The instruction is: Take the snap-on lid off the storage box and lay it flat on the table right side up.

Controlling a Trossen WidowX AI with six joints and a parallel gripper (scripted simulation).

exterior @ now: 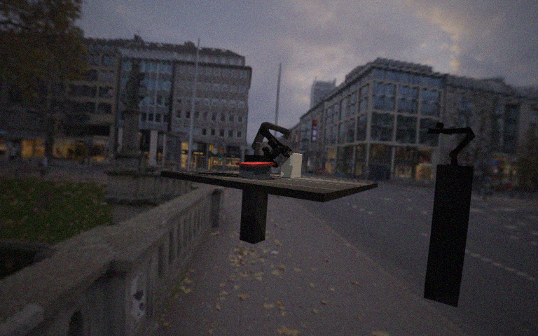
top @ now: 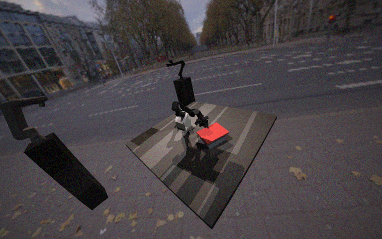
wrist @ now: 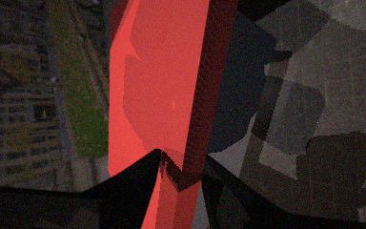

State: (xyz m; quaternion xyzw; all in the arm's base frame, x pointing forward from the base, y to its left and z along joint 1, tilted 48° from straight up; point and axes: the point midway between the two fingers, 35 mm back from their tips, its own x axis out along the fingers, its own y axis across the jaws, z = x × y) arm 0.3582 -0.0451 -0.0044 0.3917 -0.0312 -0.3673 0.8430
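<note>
The red lid lies 70 mm ahead of my gripper tip and 30 mm to the right of it. Also, from my gripper tip: grey storage box: 70 mm ahead, 60 mm below, 20 mm to the right.
</note>
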